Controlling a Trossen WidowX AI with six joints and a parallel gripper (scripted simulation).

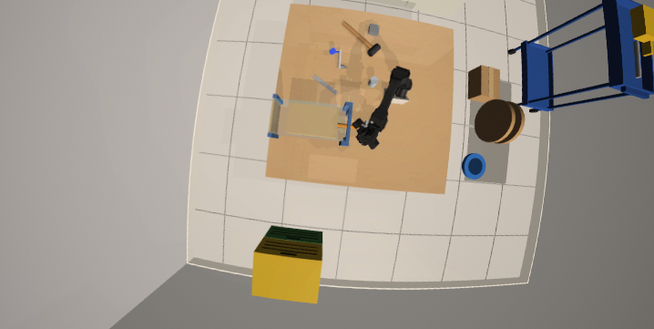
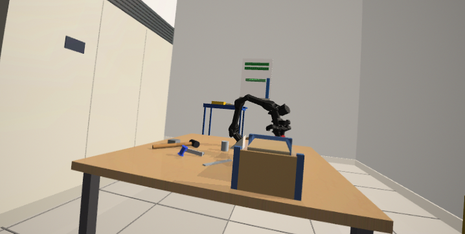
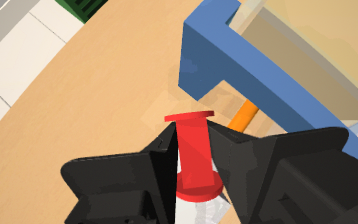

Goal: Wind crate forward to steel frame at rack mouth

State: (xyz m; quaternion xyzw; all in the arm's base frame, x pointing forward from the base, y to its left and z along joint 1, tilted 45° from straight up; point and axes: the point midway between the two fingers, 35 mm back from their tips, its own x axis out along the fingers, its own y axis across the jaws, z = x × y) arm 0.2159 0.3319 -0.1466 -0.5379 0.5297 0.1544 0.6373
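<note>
My gripper tip is now 40 mm to the left of the red-knobbed crank handle, 40 mm past it and 30 mm above it. Round my gripper tip: blue steel frame (70 mm to the right, 70 mm ahead, 30 mm below); then red grip (10 mm to the right, 10 mm behind); then hand winch (100 mm below, 100 mm behind, 90 mm to the right).
</note>
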